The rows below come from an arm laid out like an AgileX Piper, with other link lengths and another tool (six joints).
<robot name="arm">
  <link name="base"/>
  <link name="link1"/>
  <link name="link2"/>
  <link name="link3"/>
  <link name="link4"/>
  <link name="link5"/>
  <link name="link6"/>
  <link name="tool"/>
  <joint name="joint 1" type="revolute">
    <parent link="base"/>
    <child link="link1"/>
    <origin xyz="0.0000 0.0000 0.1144" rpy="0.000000 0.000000 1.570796"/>
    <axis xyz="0 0 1"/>
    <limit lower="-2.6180" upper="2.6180"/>
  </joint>
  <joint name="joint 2" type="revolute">
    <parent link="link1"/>
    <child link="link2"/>
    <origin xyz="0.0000 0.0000 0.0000" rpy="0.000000 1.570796 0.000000"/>
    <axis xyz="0 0 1"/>
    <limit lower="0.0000" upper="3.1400"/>
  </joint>
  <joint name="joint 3" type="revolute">
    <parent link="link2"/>
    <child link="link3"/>
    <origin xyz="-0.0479 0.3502 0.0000" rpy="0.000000 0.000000 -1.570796"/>
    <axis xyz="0 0 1"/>
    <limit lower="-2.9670" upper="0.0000"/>
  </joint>
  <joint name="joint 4" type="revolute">
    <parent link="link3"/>
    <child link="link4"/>
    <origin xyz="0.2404 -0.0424 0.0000" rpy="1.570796 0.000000 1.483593"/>
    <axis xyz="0 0 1"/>
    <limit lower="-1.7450" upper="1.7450"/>
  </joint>
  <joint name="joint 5" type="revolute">
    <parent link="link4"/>
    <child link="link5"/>
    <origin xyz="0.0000 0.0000 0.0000" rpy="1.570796 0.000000 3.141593"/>
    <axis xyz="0 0 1"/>
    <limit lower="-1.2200" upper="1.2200"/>
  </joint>
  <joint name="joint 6" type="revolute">
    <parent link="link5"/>
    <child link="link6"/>
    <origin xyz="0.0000 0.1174 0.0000" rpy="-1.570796 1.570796 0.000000"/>
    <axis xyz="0 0 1"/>
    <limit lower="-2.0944" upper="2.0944"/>
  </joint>
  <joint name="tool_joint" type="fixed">
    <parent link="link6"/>
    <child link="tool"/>
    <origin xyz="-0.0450 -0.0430 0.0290" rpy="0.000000 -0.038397 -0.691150"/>
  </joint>
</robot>
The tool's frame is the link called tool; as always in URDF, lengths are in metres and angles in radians.
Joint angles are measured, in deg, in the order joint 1, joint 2, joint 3, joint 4, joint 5, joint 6. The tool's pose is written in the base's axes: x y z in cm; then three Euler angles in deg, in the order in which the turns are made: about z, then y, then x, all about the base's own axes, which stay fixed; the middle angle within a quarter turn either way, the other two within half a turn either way. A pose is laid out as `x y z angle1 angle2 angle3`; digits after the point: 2 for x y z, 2 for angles.
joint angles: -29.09 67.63 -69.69 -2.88 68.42 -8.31
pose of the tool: 24.17 -8.35 39.39 73.51 22.72 164.95
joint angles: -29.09 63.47 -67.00 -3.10 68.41 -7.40
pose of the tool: 22.17 -7.36 39.56 74.80 23.89 163.90
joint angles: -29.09 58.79 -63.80 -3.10 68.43 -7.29
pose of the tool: 19.92 -6.12 39.41 75.30 25.11 163.03
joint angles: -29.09 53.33 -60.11 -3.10 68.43 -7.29
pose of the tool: 17.39 -4.71 38.99 75.82 26.59 161.94
